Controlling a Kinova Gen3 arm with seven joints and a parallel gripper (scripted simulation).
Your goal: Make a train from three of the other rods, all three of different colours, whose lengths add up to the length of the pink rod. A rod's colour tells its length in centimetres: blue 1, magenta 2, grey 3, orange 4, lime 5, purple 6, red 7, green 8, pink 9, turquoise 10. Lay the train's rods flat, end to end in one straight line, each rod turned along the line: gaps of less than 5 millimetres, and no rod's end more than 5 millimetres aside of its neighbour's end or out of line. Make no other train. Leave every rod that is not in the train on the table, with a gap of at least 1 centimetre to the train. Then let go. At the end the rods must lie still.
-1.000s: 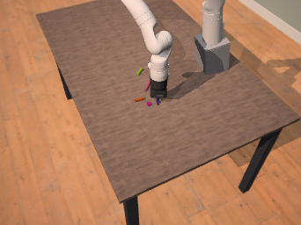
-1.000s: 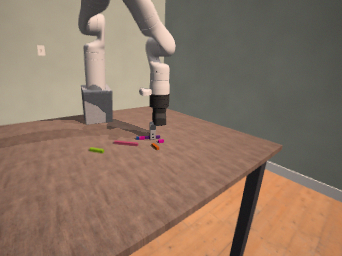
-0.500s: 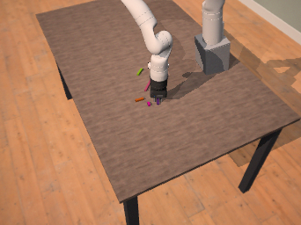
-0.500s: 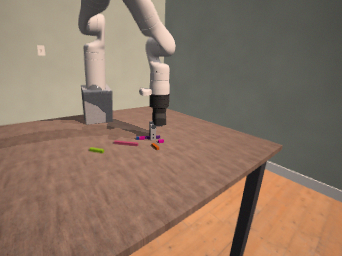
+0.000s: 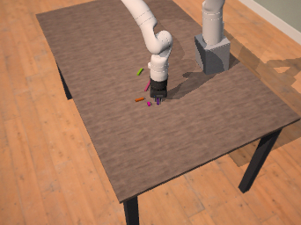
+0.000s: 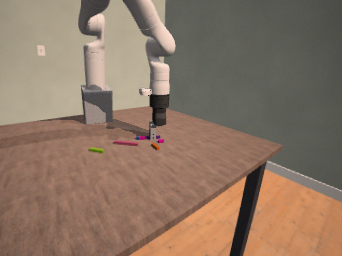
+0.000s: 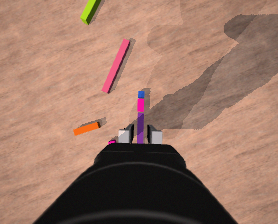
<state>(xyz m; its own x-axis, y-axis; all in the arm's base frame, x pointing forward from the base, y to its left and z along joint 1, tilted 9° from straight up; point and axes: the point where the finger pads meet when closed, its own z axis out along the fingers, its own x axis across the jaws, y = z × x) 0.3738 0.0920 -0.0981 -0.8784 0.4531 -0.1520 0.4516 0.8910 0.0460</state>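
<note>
Right now my hand is 1 cm above the purple rod. From my hand the other things lie so: orange rod: 8 cm ahead, 4 cm to the right, 1 cm below; blue rod: 5 cm to the right, 3 cm behind, 1 cm below; pink rod: 11 cm to the right, 1 cm below, 1 cm behind.
</note>
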